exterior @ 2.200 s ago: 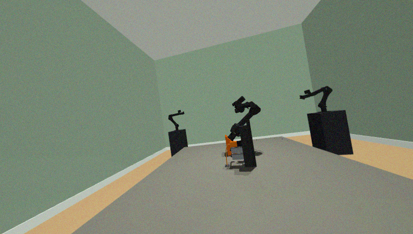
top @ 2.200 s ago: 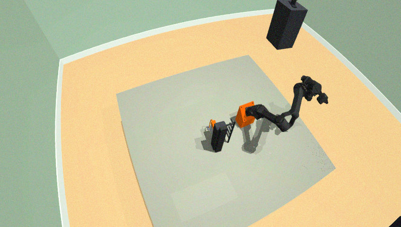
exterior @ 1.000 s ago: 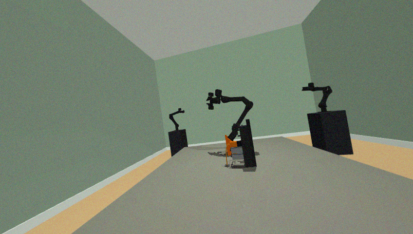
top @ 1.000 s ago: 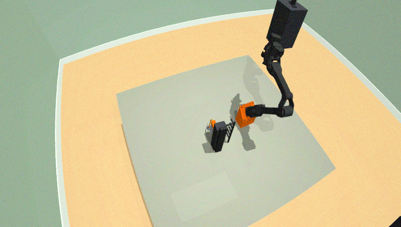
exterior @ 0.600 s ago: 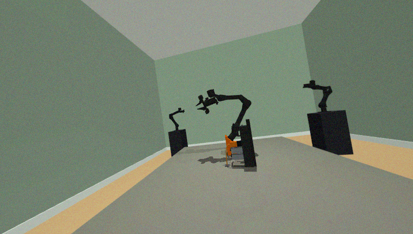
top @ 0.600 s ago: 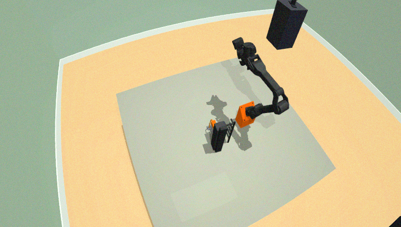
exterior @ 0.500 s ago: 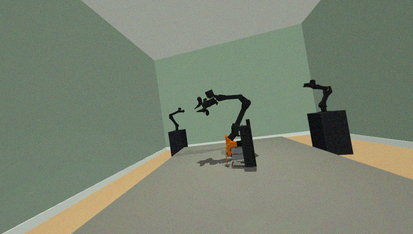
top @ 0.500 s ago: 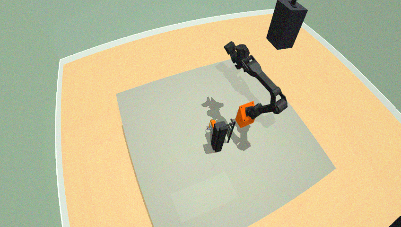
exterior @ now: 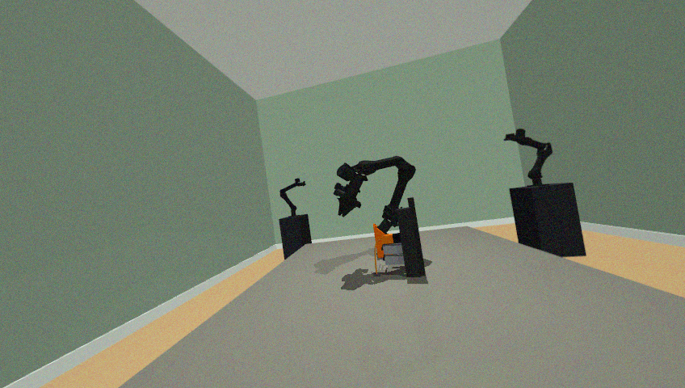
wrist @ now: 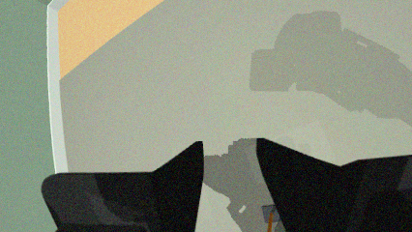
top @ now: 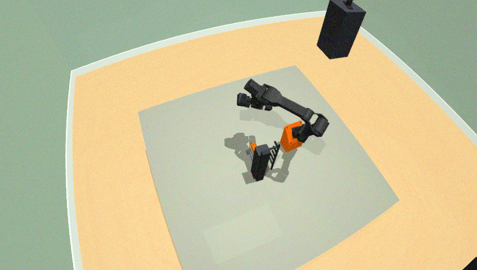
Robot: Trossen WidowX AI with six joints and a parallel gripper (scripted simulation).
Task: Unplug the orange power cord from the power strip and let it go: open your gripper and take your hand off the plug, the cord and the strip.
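The orange plug lies 30 mm ahead of my gripper tip, 210 mm to the left of it and 110 mm below it. Round my gripper tip: dark upright block (30 mm ahead, 310 mm to the left, 110 mm below).
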